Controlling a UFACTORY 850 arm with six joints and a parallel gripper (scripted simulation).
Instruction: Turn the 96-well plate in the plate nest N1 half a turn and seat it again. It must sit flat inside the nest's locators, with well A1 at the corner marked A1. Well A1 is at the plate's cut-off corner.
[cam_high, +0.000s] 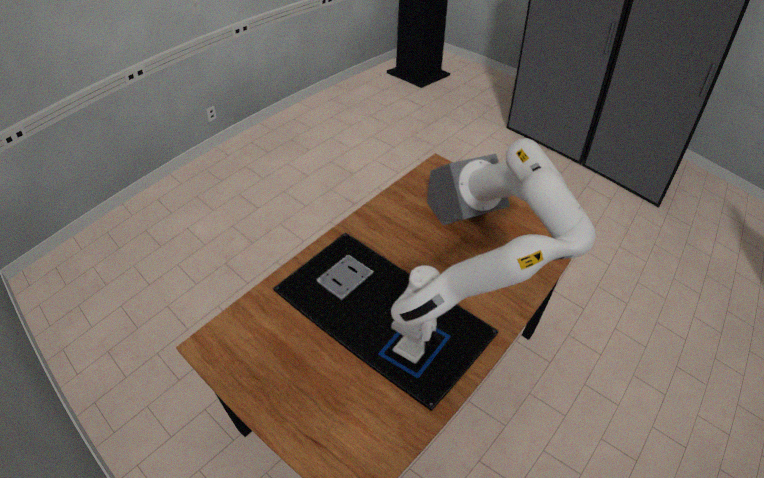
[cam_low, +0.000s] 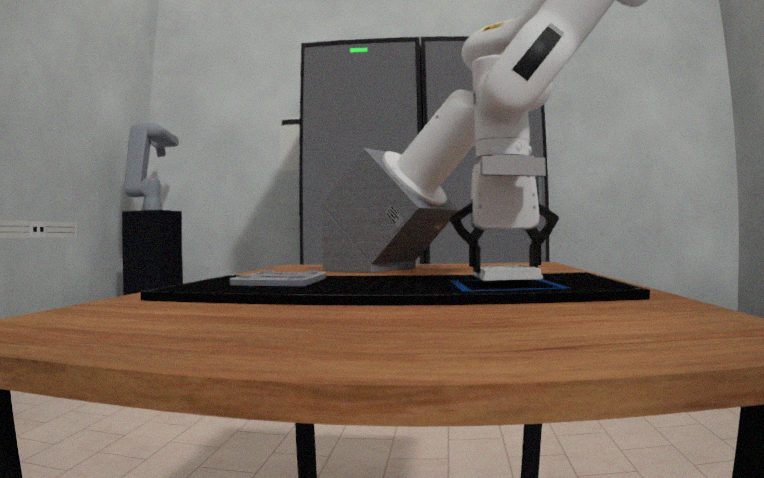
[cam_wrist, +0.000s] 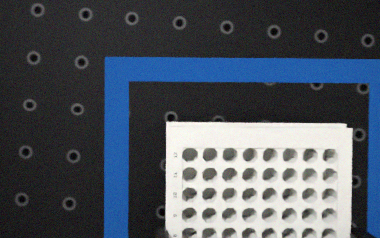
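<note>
Right now my hand is 36 cm to the left of the grey plate nest, 4 cm past it and 2 cm above it. Also, from my hand: white 96-well plate 1 cm below.
</note>
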